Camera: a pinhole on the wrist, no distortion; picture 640 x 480 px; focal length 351.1 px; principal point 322.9 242.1 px. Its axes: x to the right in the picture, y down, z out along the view. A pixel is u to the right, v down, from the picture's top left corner.
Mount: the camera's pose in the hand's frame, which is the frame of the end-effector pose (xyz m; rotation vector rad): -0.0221 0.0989 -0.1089 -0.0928 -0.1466 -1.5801
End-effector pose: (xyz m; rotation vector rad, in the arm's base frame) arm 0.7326 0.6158 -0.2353 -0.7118 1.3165 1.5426
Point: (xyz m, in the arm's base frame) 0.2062 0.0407 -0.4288
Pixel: behind the camera
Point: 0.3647 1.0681 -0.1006
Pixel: 179.7 360.2
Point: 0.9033 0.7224 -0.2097
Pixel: outside the picture
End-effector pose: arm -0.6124 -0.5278 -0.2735 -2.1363 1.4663 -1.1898
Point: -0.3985 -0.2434 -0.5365
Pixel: outside the picture
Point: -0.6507 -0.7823 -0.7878
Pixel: 117.8 250.6
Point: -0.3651 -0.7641 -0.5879
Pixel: 344.3 330.9
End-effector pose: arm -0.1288 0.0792 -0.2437 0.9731 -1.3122 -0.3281
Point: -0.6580 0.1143 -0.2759
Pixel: 341.2 151.5
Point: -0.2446 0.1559 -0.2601
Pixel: 439.2 109.2
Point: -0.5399 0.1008 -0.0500
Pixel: 240.7 267.0
